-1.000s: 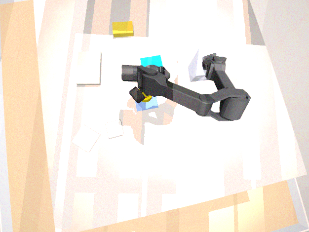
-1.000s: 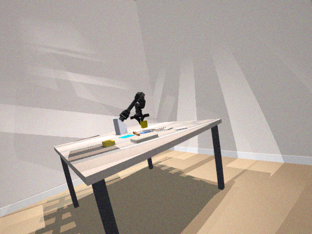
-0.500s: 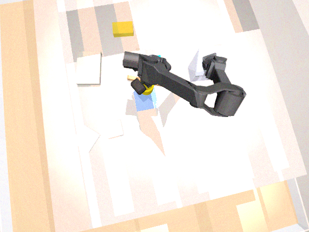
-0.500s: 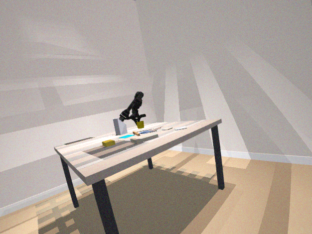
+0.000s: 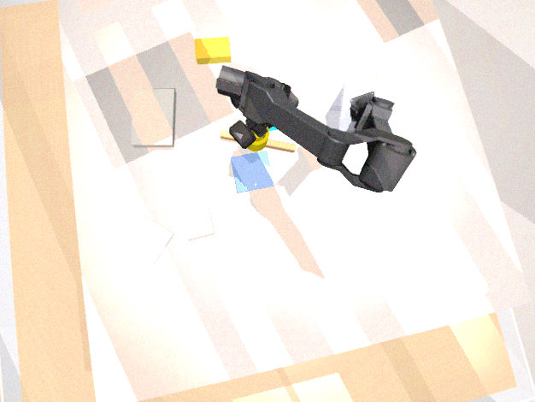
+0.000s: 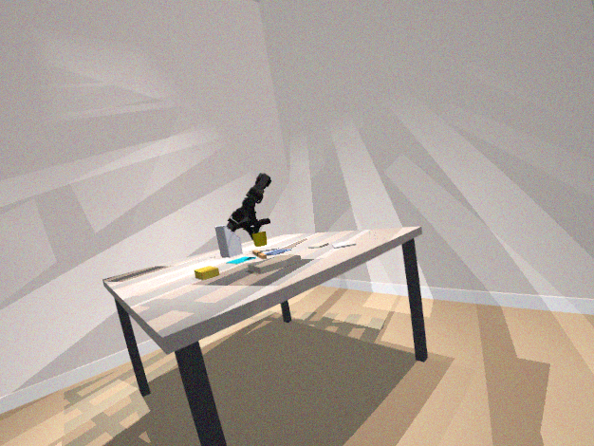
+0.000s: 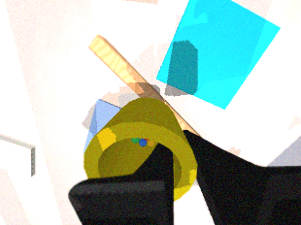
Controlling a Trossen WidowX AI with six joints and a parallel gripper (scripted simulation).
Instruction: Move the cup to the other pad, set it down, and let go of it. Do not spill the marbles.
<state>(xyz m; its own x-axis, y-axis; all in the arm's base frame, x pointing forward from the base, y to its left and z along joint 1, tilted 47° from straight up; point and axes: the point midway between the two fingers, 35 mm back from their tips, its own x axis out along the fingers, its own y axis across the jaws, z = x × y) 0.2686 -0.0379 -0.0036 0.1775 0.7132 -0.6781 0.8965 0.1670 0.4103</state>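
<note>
Right now the cyan pad is 90 mm to the right of my gripper tip, 90 mm below it and 30 mm behind it. From my gripper tip the other things lie so: pale blue pad (90 mm below, 80 mm to the left, 60 mm ahead); then yellow cup (20 mm ahead, 10 mm to the left); then wooden bar (80 mm below, 10 mm ahead).
</note>
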